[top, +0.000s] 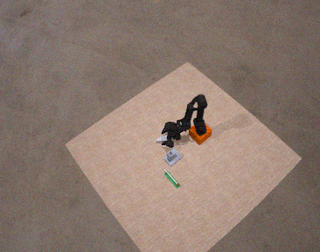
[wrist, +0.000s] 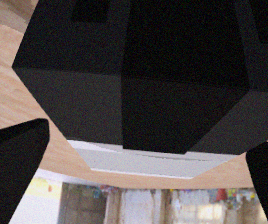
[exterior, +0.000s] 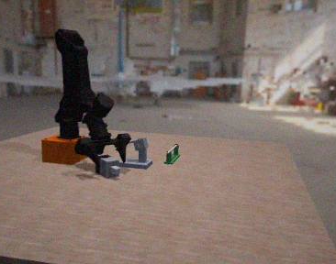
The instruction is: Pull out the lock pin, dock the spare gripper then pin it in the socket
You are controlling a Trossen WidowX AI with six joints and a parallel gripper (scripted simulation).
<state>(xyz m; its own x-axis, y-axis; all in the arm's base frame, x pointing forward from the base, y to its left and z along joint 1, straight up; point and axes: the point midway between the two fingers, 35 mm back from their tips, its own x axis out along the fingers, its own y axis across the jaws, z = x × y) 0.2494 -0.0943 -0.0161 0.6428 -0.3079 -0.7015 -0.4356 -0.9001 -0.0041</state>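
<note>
The spare gripper lies 2 cm behind my gripper tip, 1 cm to the left of it and 1 cm below it. Also, from my gripper tip: green cradle: 8 cm ahead, 30 cm to the left, 2 cm below; mount: 16 cm to the left, 1 cm above.
</note>
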